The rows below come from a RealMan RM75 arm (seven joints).
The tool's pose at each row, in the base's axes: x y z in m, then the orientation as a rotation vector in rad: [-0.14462, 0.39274, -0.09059, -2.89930, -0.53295, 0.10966]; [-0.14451, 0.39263, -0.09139, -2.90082, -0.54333, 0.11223]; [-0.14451, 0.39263, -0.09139, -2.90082, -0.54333, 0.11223]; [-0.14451, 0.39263, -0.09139, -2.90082, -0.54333, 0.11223]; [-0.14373, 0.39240, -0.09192, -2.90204, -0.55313, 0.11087]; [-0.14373, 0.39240, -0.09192, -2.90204, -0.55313, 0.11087]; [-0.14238, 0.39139, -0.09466, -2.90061, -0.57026, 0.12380]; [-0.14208, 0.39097, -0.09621, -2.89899, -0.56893, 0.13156]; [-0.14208, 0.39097, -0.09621, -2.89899, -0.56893, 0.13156]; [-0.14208, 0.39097, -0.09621, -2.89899, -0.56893, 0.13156]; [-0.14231, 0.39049, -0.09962, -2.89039, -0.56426, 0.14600]
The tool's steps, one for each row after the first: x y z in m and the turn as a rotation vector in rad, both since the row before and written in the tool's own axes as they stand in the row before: [0.00009, 0.00030, 0.00075, -0.00325, -0.00292, -0.00638]; [0.00000, 0.00000, 0.00000, 0.00000, 0.00000, 0.00000]; [0.00000, 0.00000, 0.00000, 0.00000, 0.00000, 0.00000]; [0.00066, 0.00059, 0.00040, -0.00322, -0.00020, -0.00629]; [0.00000, 0.00000, 0.00000, 0.00000, 0.00000, 0.00000]; [0.00098, 0.00194, 0.00237, -0.00090, -0.01002, -0.01056]; [0.00019, 0.00079, 0.00142, 0.00253, -0.00479, 0.00108]; [0.00000, 0.00000, 0.00000, 0.00000, 0.00000, 0.00000]; [0.00000, 0.00000, 0.00000, 0.00000, 0.00000, 0.00000]; [-0.00022, 0.00102, 0.00329, 0.01049, -0.00792, 0.00250]
